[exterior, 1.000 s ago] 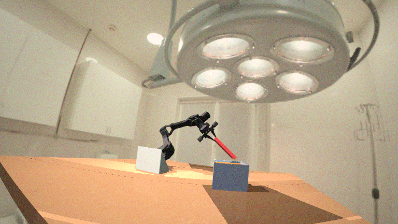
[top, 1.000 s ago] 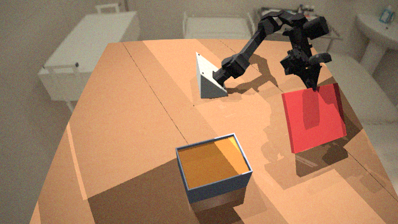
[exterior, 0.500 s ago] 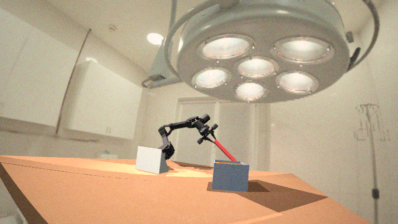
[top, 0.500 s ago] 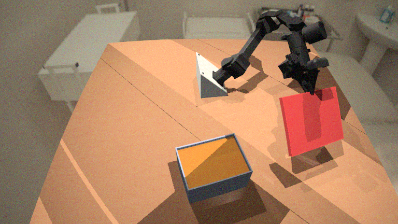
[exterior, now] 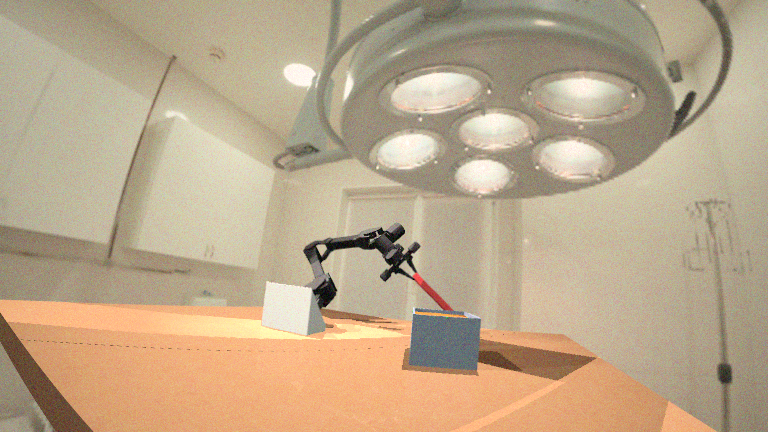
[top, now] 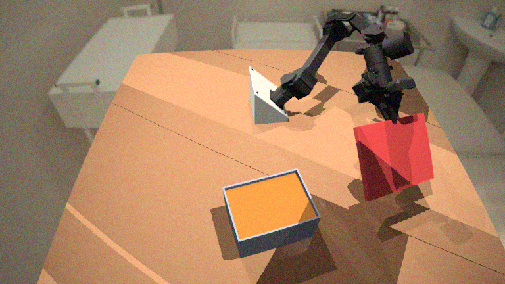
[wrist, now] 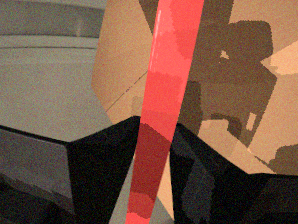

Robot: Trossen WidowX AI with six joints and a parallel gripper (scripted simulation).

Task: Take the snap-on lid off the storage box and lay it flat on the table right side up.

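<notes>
Now: the red lid 60 mm ahead of my gripper tip, 50 mm below it and 20 mm to the left of it. Also, from my gripper tip: blue storage box (310 mm to the right, 180 mm ahead, 150 mm below).
</notes>
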